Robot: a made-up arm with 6 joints. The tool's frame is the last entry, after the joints.
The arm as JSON. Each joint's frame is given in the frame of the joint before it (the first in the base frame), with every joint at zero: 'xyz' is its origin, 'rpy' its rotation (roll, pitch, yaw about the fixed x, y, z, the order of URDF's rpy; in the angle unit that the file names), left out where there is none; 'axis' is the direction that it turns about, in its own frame. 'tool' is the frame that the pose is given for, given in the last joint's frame.
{
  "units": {
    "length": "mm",
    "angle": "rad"
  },
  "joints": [
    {
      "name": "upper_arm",
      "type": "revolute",
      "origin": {
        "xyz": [
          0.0,
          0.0,
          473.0
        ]
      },
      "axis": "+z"
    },
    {
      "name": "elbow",
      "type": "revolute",
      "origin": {
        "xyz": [
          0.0,
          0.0,
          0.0
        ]
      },
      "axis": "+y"
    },
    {
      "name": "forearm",
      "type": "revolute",
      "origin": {
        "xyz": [
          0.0,
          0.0,
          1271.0
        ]
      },
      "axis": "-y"
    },
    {
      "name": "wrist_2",
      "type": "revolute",
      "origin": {
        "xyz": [
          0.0,
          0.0,
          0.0
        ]
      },
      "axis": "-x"
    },
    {
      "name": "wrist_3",
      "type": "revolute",
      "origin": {
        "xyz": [
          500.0,
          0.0,
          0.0
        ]
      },
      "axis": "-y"
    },
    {
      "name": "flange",
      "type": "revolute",
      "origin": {
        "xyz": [
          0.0,
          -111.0,
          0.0
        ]
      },
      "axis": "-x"
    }
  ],
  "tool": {
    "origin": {
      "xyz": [
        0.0,
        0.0,
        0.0
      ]
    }
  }
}
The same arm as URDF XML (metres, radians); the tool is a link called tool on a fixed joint. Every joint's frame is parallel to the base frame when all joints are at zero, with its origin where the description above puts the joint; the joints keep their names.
<robot name="arm">
<link name="base"/>
<link name="link1"/>
<link name="link2"/>
<link name="link3"/>
<link name="link4"/>
<link name="link5"/>
<link name="link6"/>
<link name="tool"/>
<joint name="upper_arm" type="continuous"><parent link="base"/><child link="link1"/><origin xyz="0 0 0.473" rpy="0 0 0"/><axis xyz="0 0 1"/></joint>
<joint name="elbow" type="continuous"><parent link="link1"/><child link="link2"/><origin xyz="0 0 0" rpy="0 0 0"/><axis xyz="0 1 0"/></joint>
<joint name="forearm" type="continuous"><parent link="link2"/><child link="link3"/><origin xyz="0 0 1.271" rpy="0 0 0"/><axis xyz="0 -1 0"/></joint>
<joint name="wrist_2" type="continuous"><parent link="link3"/><child link="link4"/><origin xyz="0 0 0" rpy="0 0 0"/><axis xyz="-1 0 0"/></joint>
<joint name="wrist_3" type="continuous"><parent link="link4"/><child link="link5"/><origin xyz="0.5 0 0" rpy="0 0 0"/><axis xyz="0 -1 0"/></joint>
<joint name="flange" type="continuous"><parent link="link5"/><child link="link6"/><origin xyz="0 -0.111 0" rpy="0 0 0"/><axis xyz="-1 0 0"/></joint>
<joint name="tool_fixed" type="fixed"><parent link="link6"/><child link="tool"/><origin xyz="0 0 0" rpy="0 0 0"/></joint>
</robot>

